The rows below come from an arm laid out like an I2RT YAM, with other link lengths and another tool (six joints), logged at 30 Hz.
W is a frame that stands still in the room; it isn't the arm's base.
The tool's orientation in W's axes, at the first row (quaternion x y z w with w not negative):
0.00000 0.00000 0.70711 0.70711
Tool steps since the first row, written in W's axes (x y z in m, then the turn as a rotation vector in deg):
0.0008 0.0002 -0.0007 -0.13 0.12 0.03
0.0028 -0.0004 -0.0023 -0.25 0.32 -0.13
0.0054 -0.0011 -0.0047 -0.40 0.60 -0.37
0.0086 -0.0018 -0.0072 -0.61 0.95 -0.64
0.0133 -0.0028 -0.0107 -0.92 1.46 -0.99
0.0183 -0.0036 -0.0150 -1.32 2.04 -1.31
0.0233 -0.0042 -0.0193 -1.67 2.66 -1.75
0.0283 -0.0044 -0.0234 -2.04 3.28 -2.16
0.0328 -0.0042 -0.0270 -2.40 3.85 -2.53
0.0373 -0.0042 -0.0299 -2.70 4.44 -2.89
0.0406 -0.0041 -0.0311 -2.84 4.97 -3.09
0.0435 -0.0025 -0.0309 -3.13 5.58 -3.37
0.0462 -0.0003 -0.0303 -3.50 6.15 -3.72
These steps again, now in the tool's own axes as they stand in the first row. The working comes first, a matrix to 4 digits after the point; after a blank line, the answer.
The tool's axes in the first row as the columns of a matrix, in W's axes (used below as rounded here):
0.0000 -1.0000 0.0000
1.0000 0.0000 0.0000
0.0000 0.0000 1.0000

0.0002 -0.0008 -0.0007 0.12 0.13 0.03
-0.0004 -0.0028 -0.0023 0.32 0.25 -0.13
-0.0011 -0.0054 -0.0047 0.60 0.40 -0.37
-0.0018 -0.0086 -0.0072 0.95 0.61 -0.64
-0.0028 -0.0133 -0.0107 1.46 0.92 -0.99
-0.0036 -0.0183 -0.0150 2.04 1.32 -1.31
-0.0042 -0.0233 -0.0193 2.66 1.67 -1.75
-0.0044 -0.0283 -0.0234 3.28 2.04 -2.16
-0.0042 -0.0328 -0.0270 3.85 2.40 -2.53
-0.0042 -0.0373 -0.0299 4.44 2.70 -2.89
-0.0041 -0.0406 -0.0311 4.97 2.84 -3.09
-0.0025 -0.0435 -0.0309 5.58 3.13 -3.37
-0.0003 -0.0462 -0.0303 6.15 3.50 -3.72

